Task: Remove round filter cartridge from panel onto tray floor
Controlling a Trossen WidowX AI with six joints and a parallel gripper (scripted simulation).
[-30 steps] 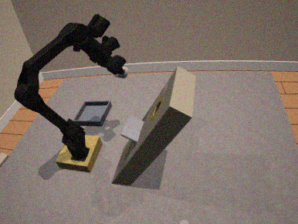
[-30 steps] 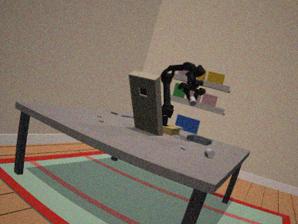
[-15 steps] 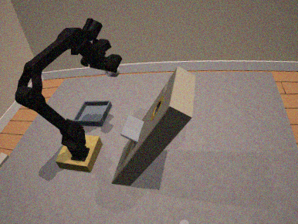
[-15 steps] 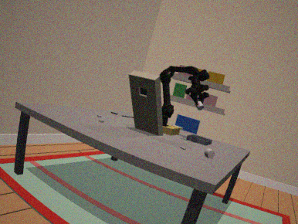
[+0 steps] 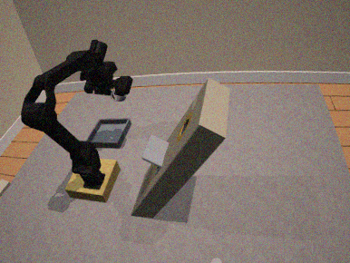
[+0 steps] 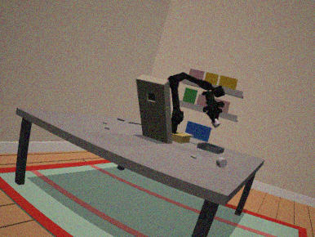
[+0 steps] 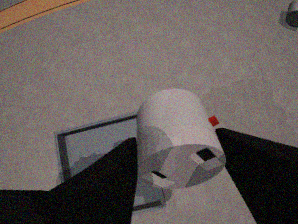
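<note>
Now: gripper tip 10 cm past the shallow tray, 1 cm to the left of it and 18 cm above it. Round my gripper tip: round filter cartridge right at my gripper tip; then grey bracket 23 cm ahead, 30 cm to the right, 1 cm below.
</note>
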